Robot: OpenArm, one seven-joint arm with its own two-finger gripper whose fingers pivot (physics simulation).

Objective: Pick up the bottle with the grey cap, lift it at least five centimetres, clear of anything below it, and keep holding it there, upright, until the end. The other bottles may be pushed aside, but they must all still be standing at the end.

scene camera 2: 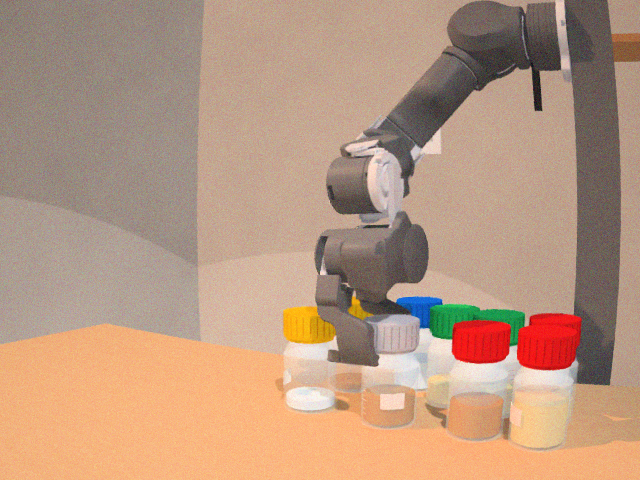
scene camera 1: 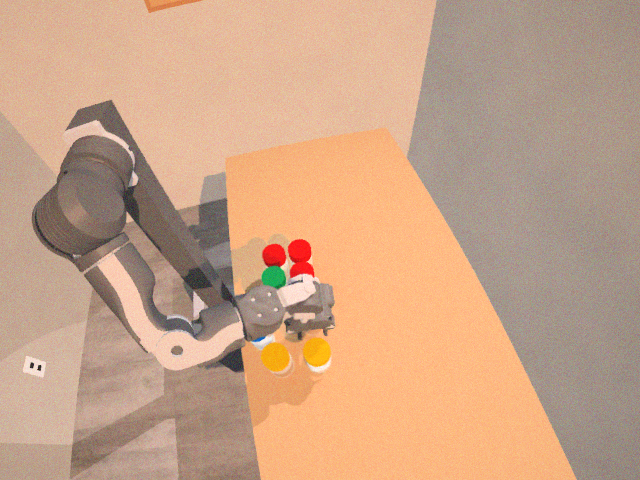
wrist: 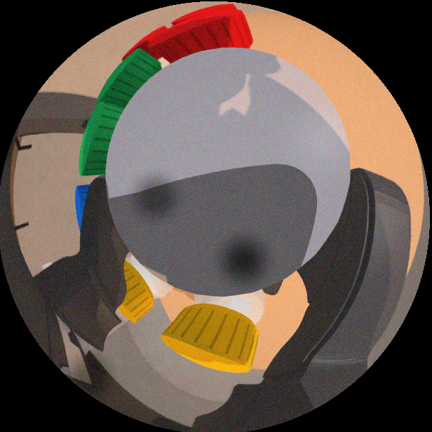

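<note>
The bottle with the grey cap (scene camera 2: pixel 388 377) (wrist: pixel 225 125) stands upright among the other bottles in the scene camera 2 view, its base on the table. In the wrist view its cap fills the middle. It is hidden beneath the arm in the scene camera 1 view. My gripper (scene camera 1: pixel 312 333) (scene camera 2: pixel 383 341) (wrist: pixel 227 227) is shut on this bottle, with a finger against each side of the cap in the wrist view. One finger shows at the bottle's left in the scene camera 2 view. The other fingertip is hidden behind the cap there.
Two yellow-capped bottles (scene camera 1: pixel 275 357) (scene camera 1: pixel 316 352) (scene camera 2: pixel 309 356) (wrist: pixel 212 335) stand close to one side. A blue-capped bottle (scene camera 2: pixel 419 310), green-capped bottles (scene camera 1: pixel 273 277) (scene camera 2: pixel 453 321) and several red-capped bottles (scene camera 1: pixel 299 250) (scene camera 2: pixel 481 341) stand nearby, on the table (scene camera 1: pixel 372 217) (scene camera 2: pixel 129 413).
</note>
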